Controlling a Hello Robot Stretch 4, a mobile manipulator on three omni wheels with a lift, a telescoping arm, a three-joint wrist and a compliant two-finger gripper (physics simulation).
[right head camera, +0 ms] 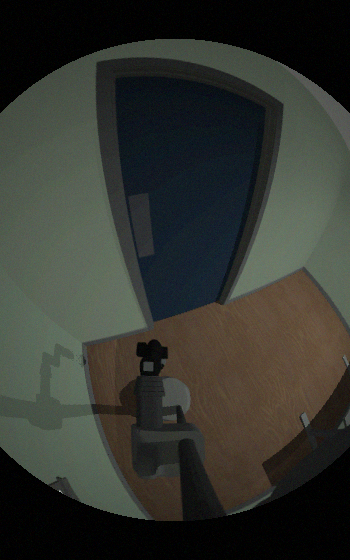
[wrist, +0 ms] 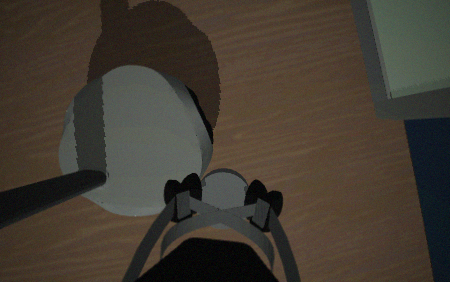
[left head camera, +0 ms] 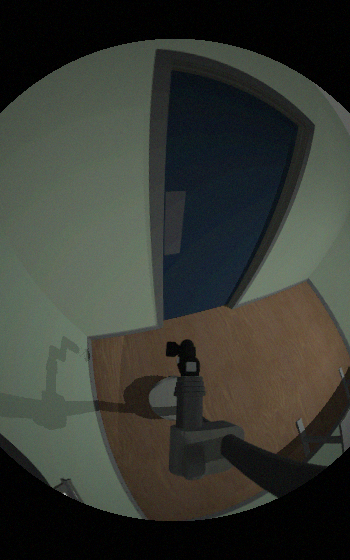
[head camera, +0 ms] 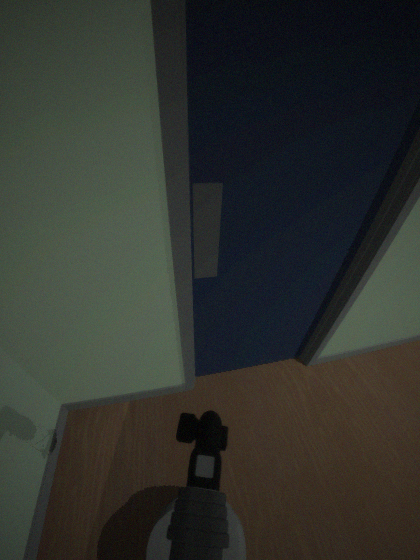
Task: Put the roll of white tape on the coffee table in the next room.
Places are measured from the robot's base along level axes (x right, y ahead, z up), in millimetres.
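Pixels of known places: gripper, fingertip midpoint: [wrist: 223,192]; robot's base, link origin: [right head camera: 166,397] [wrist: 150,140] [left head camera: 172,396].
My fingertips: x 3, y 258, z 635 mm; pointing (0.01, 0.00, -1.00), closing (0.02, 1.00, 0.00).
Ahead of a thing's pixels: the offset from my fingertips to its top centre. "*": to the spot under its first point.
My gripper [wrist: 223,192] is shut on the roll of white tape {dz +20, dx +3, dy +0 mm} [wrist: 224,186], a pale round disc between the dark fingertips in the wrist view, above the wooden floor. The wrist parts hide the fingers and tape in the head views. A blue door {* dz +612, dx +144, dy +662 mm} [head camera: 270,200] [left head camera: 220,190] [right head camera: 190,185] with a grey plate {dz +681, dx -83, dy +588 mm} [head camera: 207,230] [left head camera: 174,222] [right head camera: 142,225] near its left edge fills the dark frame ahead of the arm. The coffee table does not show in these views.
Pale green walls [head camera: 90,200] [left head camera: 75,175] stand on both sides of the door; the left corner is close. My round pale base [wrist: 140,135] is beside the gripper. Thin pale-tipped legs [left head camera: 302,435] [right head camera: 307,427] show at lower right. The light is dim.
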